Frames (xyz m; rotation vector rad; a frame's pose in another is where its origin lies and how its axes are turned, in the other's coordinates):
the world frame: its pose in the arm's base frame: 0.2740 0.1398 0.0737 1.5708 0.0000 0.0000
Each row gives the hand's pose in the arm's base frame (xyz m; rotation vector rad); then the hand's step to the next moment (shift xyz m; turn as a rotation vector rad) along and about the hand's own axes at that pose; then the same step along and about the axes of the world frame.
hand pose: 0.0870 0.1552 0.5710 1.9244 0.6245 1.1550
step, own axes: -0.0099 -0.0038 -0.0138 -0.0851 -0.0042 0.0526
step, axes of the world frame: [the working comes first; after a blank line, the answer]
step, axes of the arm's base frame: -0.0169 0.0001 -0.0043 0.0071 -0.0798 -0.0601

-0.0169 -0.0043 -0.0001 0.0071 -0.0601 0.0798
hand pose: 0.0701 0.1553 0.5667 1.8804 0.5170 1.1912
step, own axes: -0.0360 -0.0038 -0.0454 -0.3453 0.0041 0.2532
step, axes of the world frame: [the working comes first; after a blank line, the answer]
step, axes of the arm's base frame: -0.0564 -0.0037 -0.0132 0.0619 -0.3527 -0.2348

-0.0564 -0.0132 0.0037 0.0619 -0.2348 0.3527
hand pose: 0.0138 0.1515 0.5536 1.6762 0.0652 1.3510
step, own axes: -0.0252 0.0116 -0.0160 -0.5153 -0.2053 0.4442
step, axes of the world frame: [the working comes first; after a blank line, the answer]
step, axes of the arm's base frame: -0.0280 -0.0106 -0.0115 0.2472 -0.4514 -0.4900

-0.0280 -0.0115 0.0106 0.2472 -0.4900 0.4514
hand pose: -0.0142 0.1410 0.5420 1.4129 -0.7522 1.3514
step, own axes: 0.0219 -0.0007 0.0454 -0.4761 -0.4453 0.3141
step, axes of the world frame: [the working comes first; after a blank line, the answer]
step, axes of the arm's base frame: 0.0202 -0.0378 0.0266 0.4312 -0.2488 -0.5251

0.0202 0.0266 0.0378 0.4312 -0.5251 0.2488
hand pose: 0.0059 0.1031 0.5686 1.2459 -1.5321 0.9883
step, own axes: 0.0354 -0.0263 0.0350 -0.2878 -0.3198 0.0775
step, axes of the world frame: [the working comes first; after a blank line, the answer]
step, axes of the arm's base frame: 0.0174 -0.0471 0.0255 0.3279 -0.0526 -0.2843

0.0174 0.0255 0.0471 0.3279 -0.2843 0.0526
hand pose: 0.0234 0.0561 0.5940 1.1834 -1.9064 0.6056
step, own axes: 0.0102 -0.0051 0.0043 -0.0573 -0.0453 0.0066
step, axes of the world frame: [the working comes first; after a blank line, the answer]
step, axes of the arm's base frame: 0.0004 -0.0107 0.0059 0.0522 0.0042 -0.0514

0.0004 0.0059 0.0107 0.0522 -0.0514 -0.0042
